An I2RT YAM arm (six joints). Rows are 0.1 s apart.
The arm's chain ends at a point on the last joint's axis. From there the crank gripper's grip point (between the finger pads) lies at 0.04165 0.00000 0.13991 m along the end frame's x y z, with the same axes.
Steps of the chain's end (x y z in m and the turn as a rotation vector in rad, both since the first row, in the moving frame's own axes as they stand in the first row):
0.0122 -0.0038 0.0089 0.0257 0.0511 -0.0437
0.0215 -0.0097 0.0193 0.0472 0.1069 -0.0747
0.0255 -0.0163 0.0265 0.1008 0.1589 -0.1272
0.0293 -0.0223 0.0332 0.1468 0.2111 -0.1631
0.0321 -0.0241 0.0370 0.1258 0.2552 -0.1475
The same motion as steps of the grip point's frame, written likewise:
0.0192 -0.0093 0.0065 0.0257 0.0511 -0.0437
0.0358 -0.0198 0.0138 0.0472 0.1069 -0.0747
0.0458 -0.0366 0.0172 0.1008 0.1589 -0.1272
0.0552 -0.0510 0.0195 0.1468 0.2111 -0.1631
0.0641 -0.0494 0.0206 0.1258 0.2552 -0.1475

